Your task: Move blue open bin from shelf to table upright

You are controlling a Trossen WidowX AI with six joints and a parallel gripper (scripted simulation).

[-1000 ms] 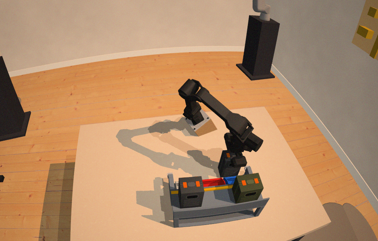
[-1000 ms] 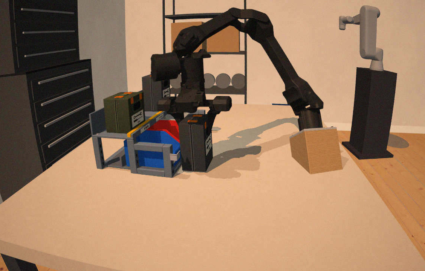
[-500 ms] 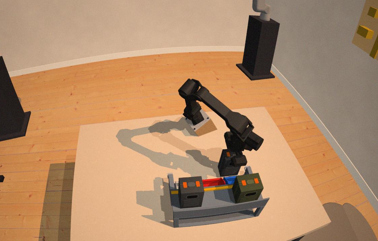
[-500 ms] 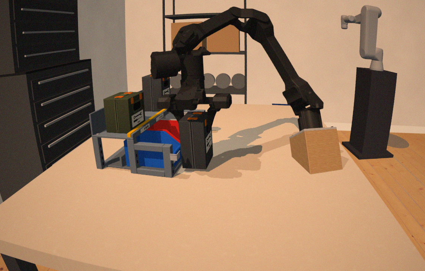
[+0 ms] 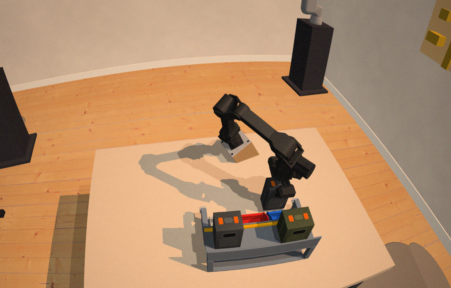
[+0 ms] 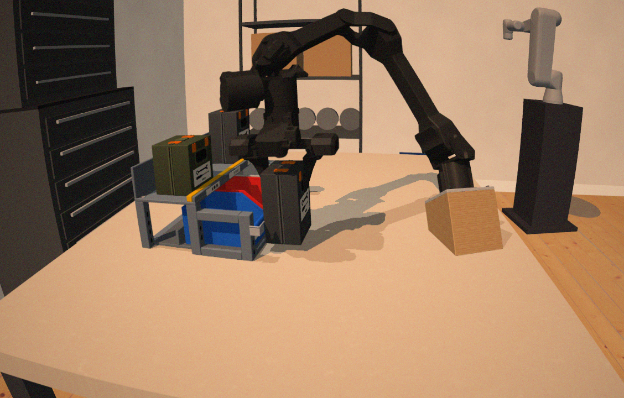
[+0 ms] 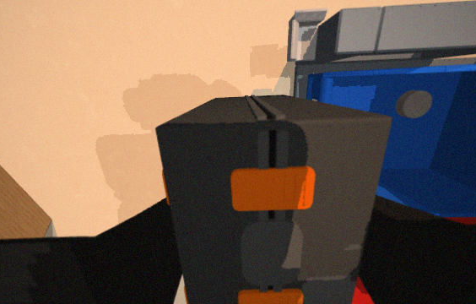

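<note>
The blue open bin lies 120 mm ahead of my hand, 90 mm below it and 20 mm to the right of it. From my hand the other things lie so: red bin (130 mm to the right, 100 mm ahead, 90 mm below); then yellow rail (130 mm to the right, 130 mm ahead, 30 mm below); then green case (200 mm ahead, 30 mm to the right, 10 mm above).
</note>
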